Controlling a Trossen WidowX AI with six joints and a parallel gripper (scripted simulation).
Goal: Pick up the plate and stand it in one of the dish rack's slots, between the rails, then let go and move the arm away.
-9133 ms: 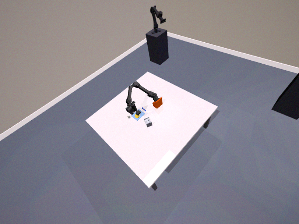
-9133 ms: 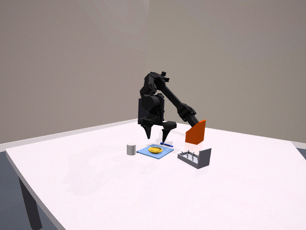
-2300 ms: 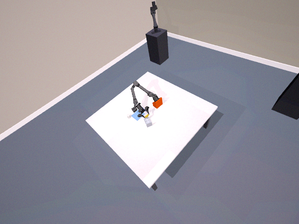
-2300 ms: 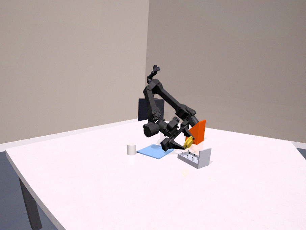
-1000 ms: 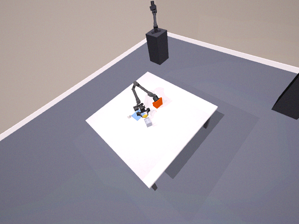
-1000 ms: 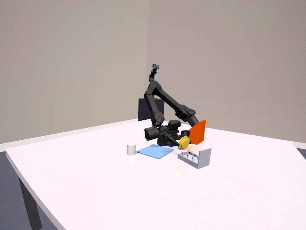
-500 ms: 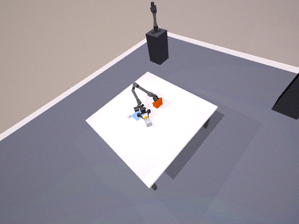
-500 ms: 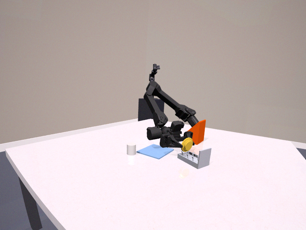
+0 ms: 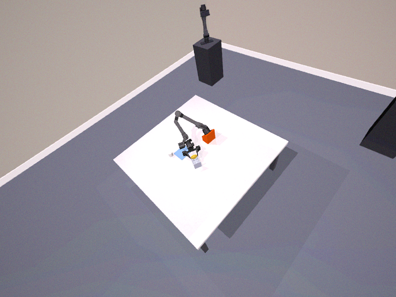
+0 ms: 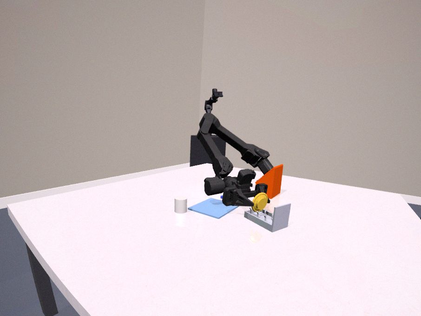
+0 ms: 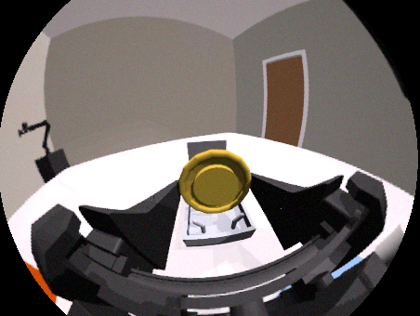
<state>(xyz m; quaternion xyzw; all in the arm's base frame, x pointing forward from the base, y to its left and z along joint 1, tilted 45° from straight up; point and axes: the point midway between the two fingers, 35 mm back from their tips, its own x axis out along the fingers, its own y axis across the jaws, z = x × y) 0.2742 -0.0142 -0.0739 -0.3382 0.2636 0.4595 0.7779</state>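
Now: gripper tip 1 cm to the left of the yellow plate. Also, from my gripper tip: blue spoon (19 cm to the right, 11 cm behind, 5 cm below); then grey cup (25 cm to the right, 11 cm ahead, 3 cm below); then grey dish rack (3 cm below, 2 cm to the left, 1 cm ahead).
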